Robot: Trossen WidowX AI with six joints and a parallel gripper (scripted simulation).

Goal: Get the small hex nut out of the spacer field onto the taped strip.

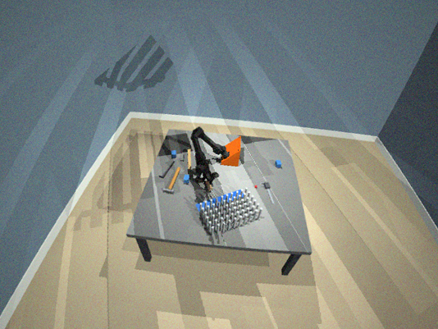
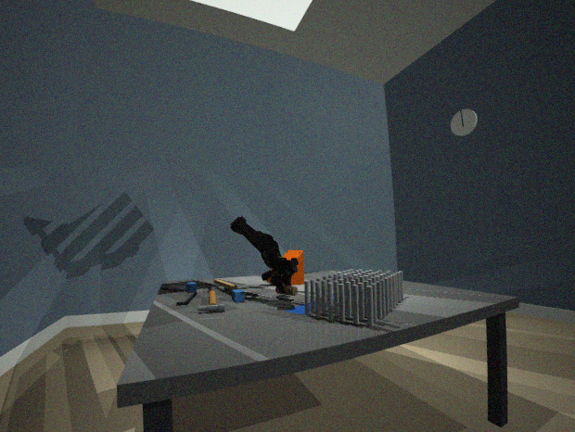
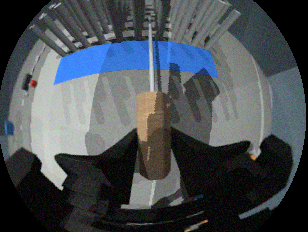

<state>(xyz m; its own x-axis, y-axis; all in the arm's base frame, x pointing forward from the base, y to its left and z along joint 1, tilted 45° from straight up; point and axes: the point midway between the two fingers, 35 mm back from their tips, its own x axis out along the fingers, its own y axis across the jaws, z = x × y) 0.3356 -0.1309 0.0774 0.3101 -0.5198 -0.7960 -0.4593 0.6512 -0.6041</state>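
Now: gripper tip 11 cm short of the blue taped strip, 10 cm to the right of it and 3 cm above it. Round my gripper tip: hook tool 9 cm ahead, 5 cm to the left; then red thing 39 cm to the left, 5 cm behind, 2 cm below.
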